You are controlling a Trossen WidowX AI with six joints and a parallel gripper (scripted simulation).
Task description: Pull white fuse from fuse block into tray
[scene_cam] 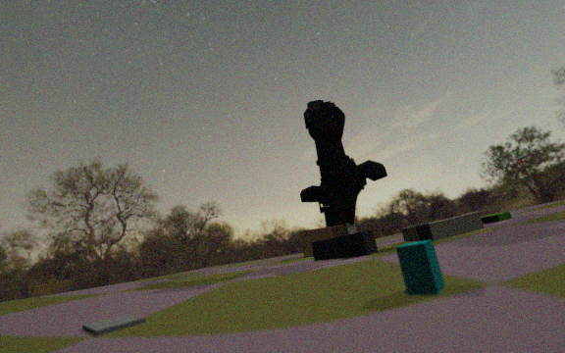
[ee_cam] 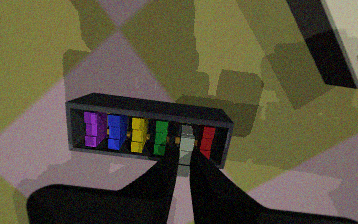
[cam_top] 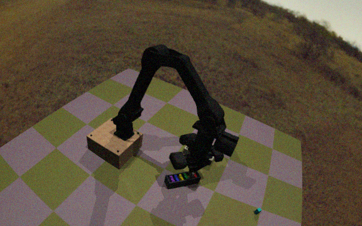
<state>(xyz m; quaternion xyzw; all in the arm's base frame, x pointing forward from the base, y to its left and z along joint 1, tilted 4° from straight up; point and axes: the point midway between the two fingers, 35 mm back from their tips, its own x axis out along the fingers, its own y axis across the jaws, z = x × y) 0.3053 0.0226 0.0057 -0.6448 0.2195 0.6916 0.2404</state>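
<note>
Now: the red fuse 30 mm below my gripper tip, 10 mm to the left of it and 10 mm ahead of it. From my gripper tip the other things lie so: teal block: 310 mm ahead, 50 mm below, 10 mm to the left; then green fuse: 30 mm below, 20 mm to the right, 10 mm behind; then white fuse: 10 mm below.
</note>
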